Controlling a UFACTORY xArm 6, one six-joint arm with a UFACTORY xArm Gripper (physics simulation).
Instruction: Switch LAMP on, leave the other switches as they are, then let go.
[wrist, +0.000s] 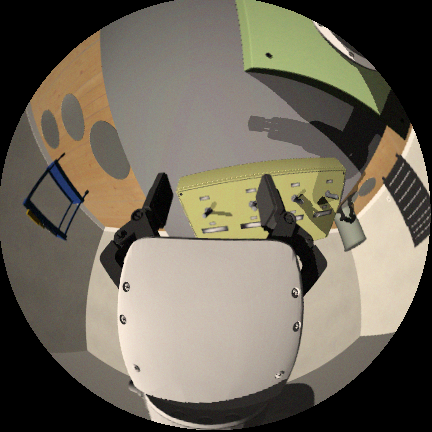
Scene:
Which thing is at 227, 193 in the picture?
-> A yellow-green switch panel.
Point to my gripper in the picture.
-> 213, 182

